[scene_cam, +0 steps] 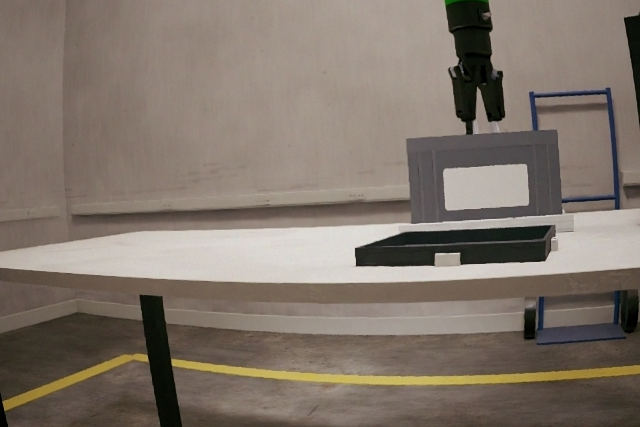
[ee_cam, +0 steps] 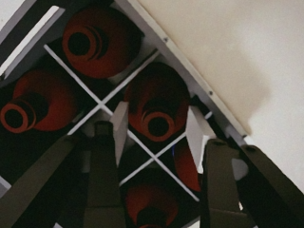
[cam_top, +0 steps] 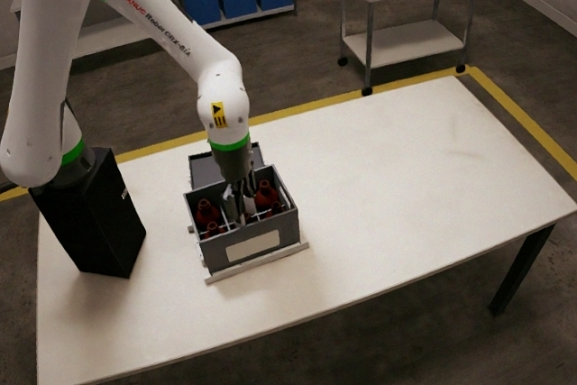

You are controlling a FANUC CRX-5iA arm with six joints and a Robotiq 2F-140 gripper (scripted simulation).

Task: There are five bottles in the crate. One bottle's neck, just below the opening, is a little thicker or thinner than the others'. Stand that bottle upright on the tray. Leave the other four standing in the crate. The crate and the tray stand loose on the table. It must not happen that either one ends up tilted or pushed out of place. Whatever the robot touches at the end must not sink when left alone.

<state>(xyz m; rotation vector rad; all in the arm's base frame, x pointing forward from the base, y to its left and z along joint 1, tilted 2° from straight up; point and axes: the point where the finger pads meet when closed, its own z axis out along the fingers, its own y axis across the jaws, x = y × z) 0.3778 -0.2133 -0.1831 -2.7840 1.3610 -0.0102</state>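
Right now the crate is 50 mm to the left of my hand and 90 mm below it. From my hand the other things lie so: dark tray: 60 mm ahead, 330 mm to the left, 160 mm below; bottle: 80 mm behind, 100 mm to the left, 80 mm below.
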